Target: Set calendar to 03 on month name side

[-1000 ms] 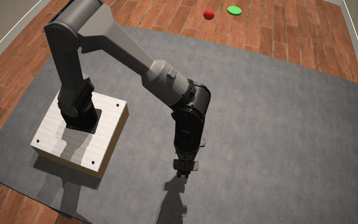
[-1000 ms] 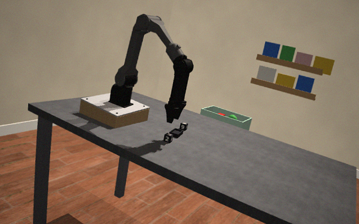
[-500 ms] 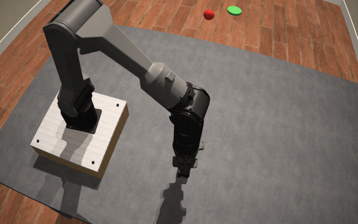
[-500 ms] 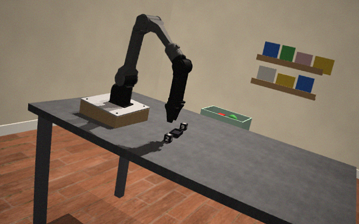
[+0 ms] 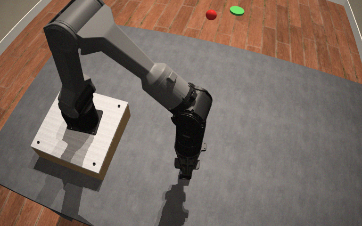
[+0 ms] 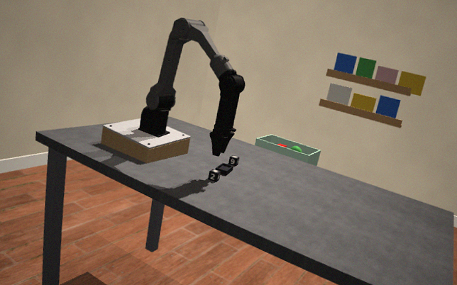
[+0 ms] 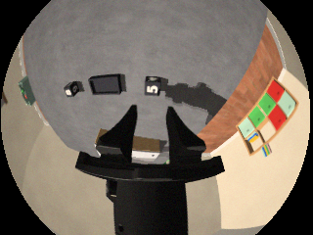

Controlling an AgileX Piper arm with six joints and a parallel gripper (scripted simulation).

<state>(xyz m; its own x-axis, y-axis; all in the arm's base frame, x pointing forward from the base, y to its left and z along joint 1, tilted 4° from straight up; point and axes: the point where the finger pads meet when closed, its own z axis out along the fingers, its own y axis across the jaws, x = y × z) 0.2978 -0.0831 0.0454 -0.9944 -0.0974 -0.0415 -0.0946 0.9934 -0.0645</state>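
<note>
Right now my hand is 8 cm above the black cube. From my hand the other things lie so: dark tray: 1 cm behind, 11 cm to the left, 9 cm below.
</note>
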